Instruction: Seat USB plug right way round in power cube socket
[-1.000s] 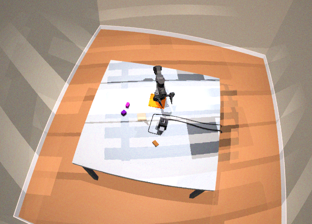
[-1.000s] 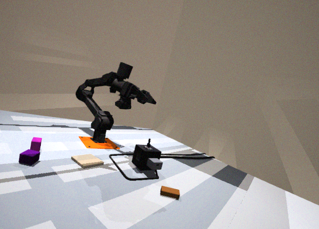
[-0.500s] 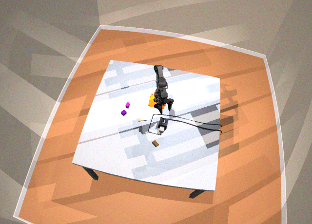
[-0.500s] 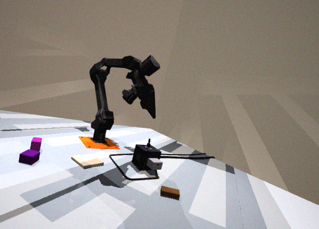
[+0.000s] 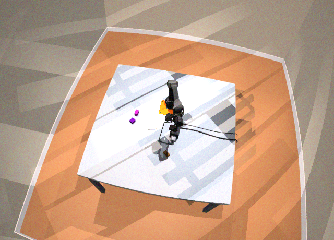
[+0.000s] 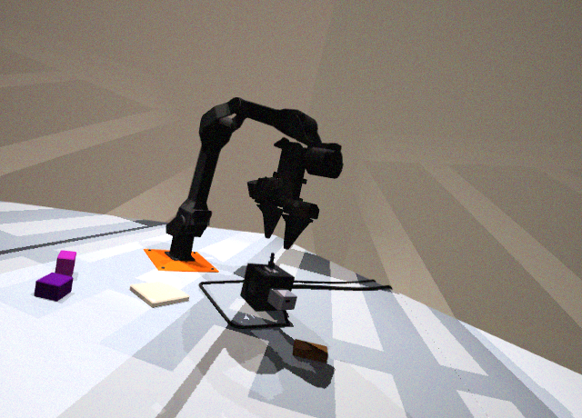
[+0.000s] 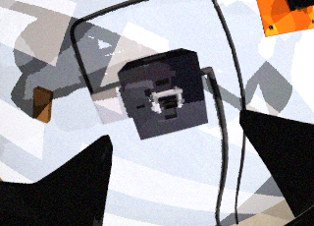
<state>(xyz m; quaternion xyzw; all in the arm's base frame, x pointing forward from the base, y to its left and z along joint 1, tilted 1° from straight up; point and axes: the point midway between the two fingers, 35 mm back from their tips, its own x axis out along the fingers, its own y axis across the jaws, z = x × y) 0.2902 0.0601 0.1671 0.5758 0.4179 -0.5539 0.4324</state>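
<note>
My gripper tip is 4 cm above the USB plug. The rest, counted from my gripper tip: pale socket (7 cm below); then brown wedge (19 cm ahead, 13 cm below, 6 cm to the right); then beige slab (20 cm to the right, 13 cm below, 7 cm behind).
</note>
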